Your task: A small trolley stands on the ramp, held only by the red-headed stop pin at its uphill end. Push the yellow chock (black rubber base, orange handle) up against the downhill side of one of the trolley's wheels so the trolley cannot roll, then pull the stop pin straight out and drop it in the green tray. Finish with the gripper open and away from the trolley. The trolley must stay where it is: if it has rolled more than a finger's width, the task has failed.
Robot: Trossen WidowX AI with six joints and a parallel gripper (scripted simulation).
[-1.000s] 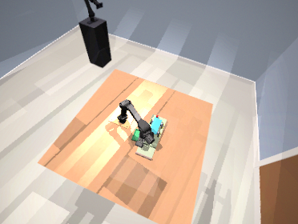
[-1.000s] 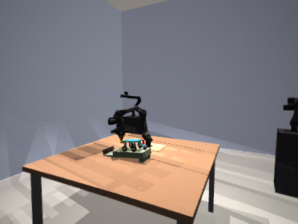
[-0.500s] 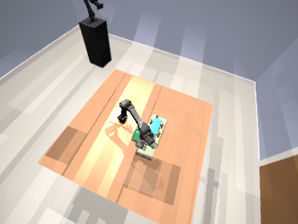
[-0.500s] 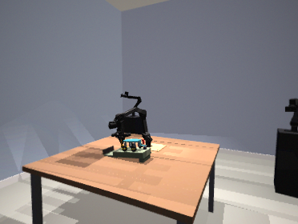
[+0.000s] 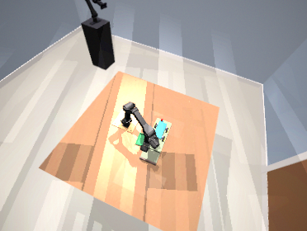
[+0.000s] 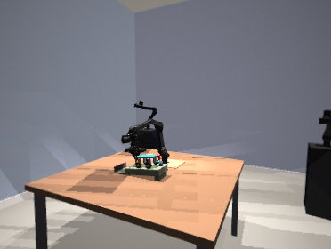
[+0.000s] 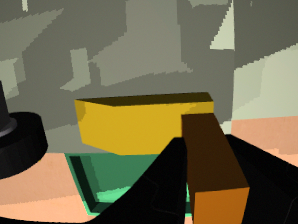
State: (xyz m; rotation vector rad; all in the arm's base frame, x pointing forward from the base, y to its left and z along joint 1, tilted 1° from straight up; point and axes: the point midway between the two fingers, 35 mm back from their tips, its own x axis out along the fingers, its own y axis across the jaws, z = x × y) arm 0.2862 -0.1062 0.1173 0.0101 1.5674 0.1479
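My gripper tip is now 24 cm to the right of the red-headed stop pin, 4 cm below it and 1 cm short of it. Round my gripper tip: small dark block (12 cm to the right, 7 cm ahead, 6 cm below); yellow chock (2 cm to the left, 1 cm below); green tray (10 cm below, 8 cm behind, 4 cm to the left).
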